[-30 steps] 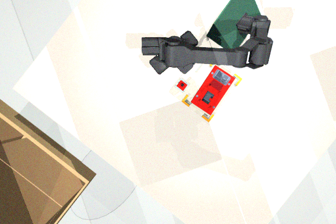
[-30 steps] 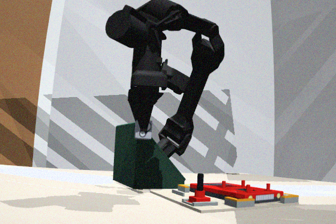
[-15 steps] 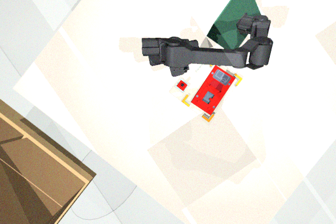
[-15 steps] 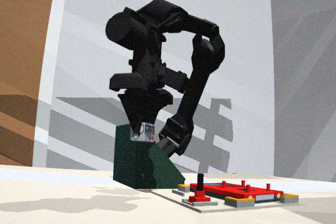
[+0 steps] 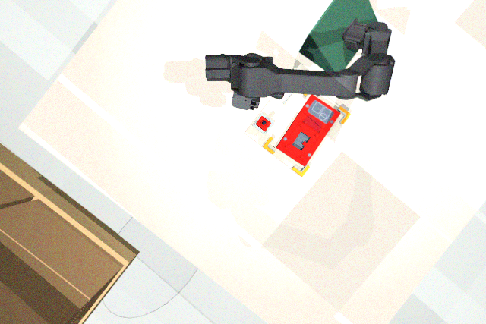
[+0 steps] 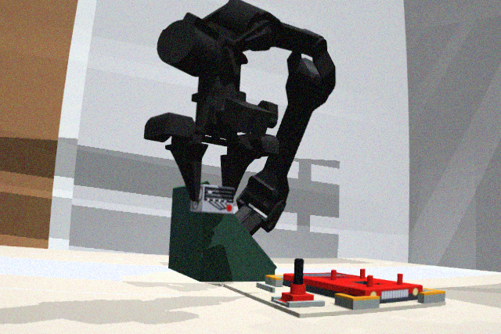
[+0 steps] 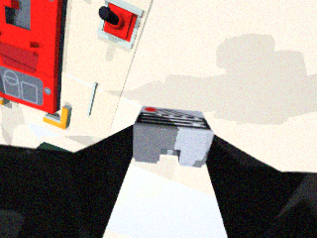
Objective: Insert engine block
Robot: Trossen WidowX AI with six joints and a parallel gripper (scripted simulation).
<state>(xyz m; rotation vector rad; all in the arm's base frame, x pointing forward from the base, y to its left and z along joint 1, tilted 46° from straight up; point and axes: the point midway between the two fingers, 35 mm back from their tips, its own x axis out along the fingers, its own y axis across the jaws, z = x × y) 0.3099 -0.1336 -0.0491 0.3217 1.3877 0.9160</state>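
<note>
My gripper tip is now 10 mm below the engine block. The rest, counted from my gripper tip: black peg: 100 mm to the left, 90 mm below, 60 mm ahead.
</note>
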